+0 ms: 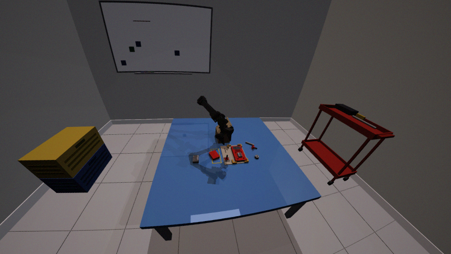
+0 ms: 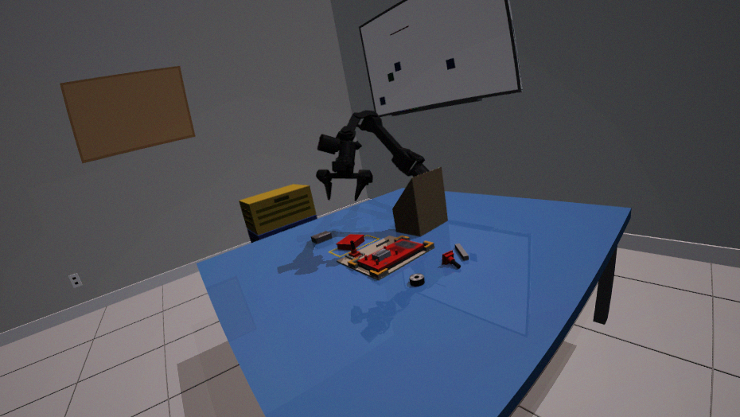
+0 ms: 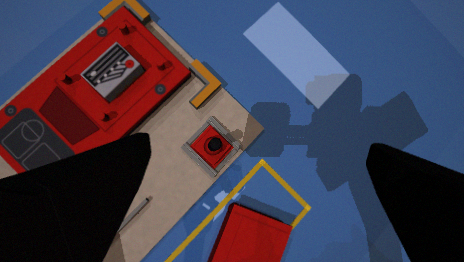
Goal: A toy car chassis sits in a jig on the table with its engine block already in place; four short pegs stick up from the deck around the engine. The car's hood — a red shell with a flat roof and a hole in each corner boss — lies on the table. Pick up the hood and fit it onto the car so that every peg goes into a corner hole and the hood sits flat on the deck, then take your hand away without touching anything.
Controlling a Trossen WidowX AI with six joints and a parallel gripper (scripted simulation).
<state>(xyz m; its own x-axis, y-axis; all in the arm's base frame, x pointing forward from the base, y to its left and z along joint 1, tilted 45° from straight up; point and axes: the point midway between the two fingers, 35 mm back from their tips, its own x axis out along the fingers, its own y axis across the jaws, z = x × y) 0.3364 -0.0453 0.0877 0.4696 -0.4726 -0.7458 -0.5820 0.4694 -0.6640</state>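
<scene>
My gripper tip is now 70 mm past the red hood, 90 mm to the left of it and 190 mm above it. The rest, counted from my gripper tip: black ring (40 mm ahead, 310 mm to the left, 200 mm below); grey bar (160 mm behind, 330 mm to the left, 200 mm below); grey engine block (150 mm to the left, 180 mm below).
</scene>
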